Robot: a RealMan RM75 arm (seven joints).
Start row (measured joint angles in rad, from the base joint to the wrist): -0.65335 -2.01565 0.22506 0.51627 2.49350 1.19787 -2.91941
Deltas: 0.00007 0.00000 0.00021 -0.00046 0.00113 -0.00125 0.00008; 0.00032 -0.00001 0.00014 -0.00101 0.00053 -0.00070 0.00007; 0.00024 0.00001 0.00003 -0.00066 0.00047 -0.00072 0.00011; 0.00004 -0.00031 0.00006 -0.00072 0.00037 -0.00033 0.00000; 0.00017 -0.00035 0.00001 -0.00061 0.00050 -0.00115 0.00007; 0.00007 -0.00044 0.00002 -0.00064 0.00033 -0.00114 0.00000; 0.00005 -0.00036 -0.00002 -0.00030 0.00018 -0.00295 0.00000; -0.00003 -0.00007 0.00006 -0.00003 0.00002 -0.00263 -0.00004; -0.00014 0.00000 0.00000 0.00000 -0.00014 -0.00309 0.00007; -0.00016 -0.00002 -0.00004 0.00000 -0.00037 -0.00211 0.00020; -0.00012 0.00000 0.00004 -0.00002 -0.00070 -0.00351 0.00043; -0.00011 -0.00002 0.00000 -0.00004 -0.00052 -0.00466 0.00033; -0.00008 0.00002 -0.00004 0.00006 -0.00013 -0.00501 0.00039; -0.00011 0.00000 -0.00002 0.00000 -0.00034 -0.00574 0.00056; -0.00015 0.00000 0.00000 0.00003 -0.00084 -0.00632 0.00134; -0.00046 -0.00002 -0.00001 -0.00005 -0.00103 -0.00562 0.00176; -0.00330 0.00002 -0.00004 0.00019 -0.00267 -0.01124 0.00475; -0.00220 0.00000 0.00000 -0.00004 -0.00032 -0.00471 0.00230; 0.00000 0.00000 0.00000 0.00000 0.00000 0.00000 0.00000
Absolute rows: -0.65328 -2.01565 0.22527 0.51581 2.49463 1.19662 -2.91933; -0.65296 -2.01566 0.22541 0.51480 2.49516 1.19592 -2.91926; -0.65272 -2.01565 0.22544 0.51414 2.49563 1.19520 -2.91915; -0.65268 -2.01596 0.22550 0.51342 2.49600 1.19487 -2.91915; -0.65251 -2.01631 0.22551 0.51281 2.49650 1.19372 -2.91908; -0.65244 -2.01675 0.22553 0.51217 2.49683 1.19258 -2.91908; -0.65239 -2.01711 0.22551 0.51187 2.49701 1.18963 -2.91908; -0.65242 -2.01718 0.22557 0.51184 2.49703 1.18700 -2.91912; -0.65256 -2.01718 0.22557 0.51184 2.49689 1.18391 -2.91905; -0.65272 -2.01720 0.22553 0.51184 2.49652 1.18180 -2.91885; -0.65284 -2.01720 0.22557 0.51182 2.49582 1.17829 -2.91842; -0.65295 -2.01722 0.22557 0.51178 2.49530 1.17363 -2.91809; -0.65303 -2.01720 0.22553 0.51184 2.49517 1.16862 -2.91770; -0.65314 -2.01720 0.22551 0.51184 2.49483 1.16288 -2.91714; -0.65329 -2.01720 0.22551 0.51187 2.49399 1.15656 -2.91580; -0.65375 -2.01722 0.22550 0.51182 2.49296 1.15094 -2.91404; -0.65705 -2.01720 0.22546 0.51201 2.49029 1.13970 -2.90929; -0.65925 -2.01720 0.22546 0.51197 2.48997 1.13499 -2.90699; -0.65925 -2.01720 0.22546 0.51197 2.48997 1.13499 -2.90699
